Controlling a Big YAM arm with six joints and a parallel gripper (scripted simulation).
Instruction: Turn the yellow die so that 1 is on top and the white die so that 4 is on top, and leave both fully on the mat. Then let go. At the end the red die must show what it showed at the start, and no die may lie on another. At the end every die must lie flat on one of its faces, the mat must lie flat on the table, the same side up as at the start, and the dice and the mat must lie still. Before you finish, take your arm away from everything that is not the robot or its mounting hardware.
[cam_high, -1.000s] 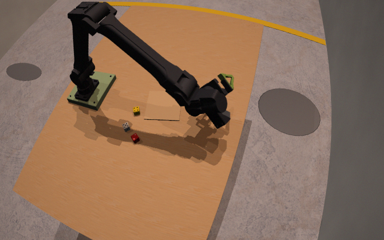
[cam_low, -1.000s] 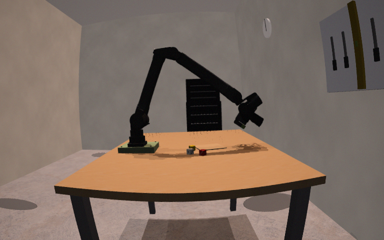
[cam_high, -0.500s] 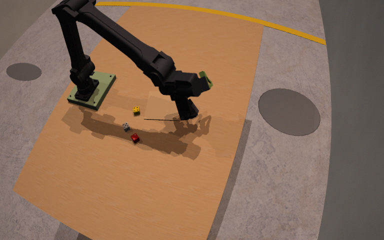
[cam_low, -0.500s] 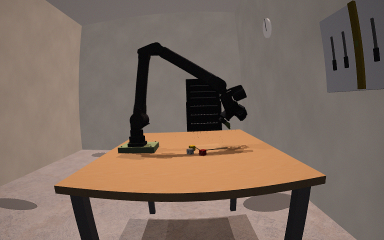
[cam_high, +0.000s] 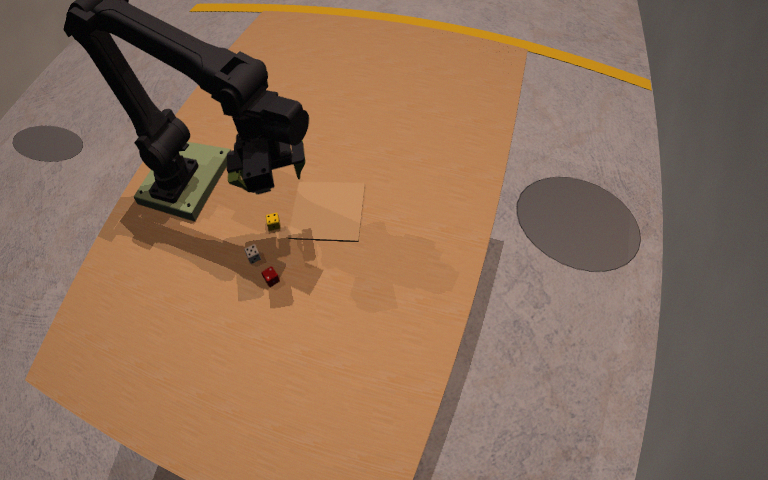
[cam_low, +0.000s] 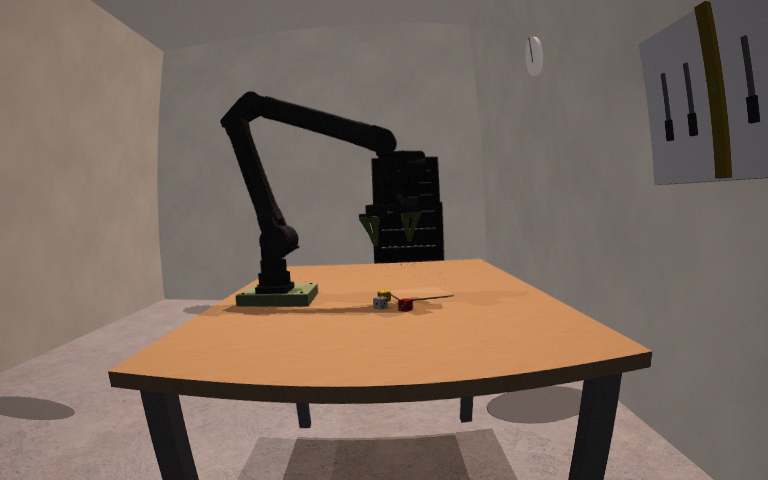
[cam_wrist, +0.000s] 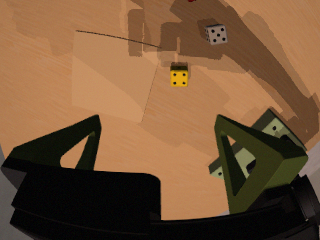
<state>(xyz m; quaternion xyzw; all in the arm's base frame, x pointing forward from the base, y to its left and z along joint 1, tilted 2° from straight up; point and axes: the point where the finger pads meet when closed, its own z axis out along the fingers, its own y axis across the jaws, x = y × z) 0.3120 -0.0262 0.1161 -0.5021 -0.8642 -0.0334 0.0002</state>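
The yellow die is 14 cm below my hand and 3 cm behind it. The rest, counted from my hand: tan mat (15 cm below, 7 cm ahead, 6 cm to the left); then red die (14 cm below, 12 cm to the right, 2 cm ahead); then white die (14 cm below, 9 cm to the right, 3 cm behind).
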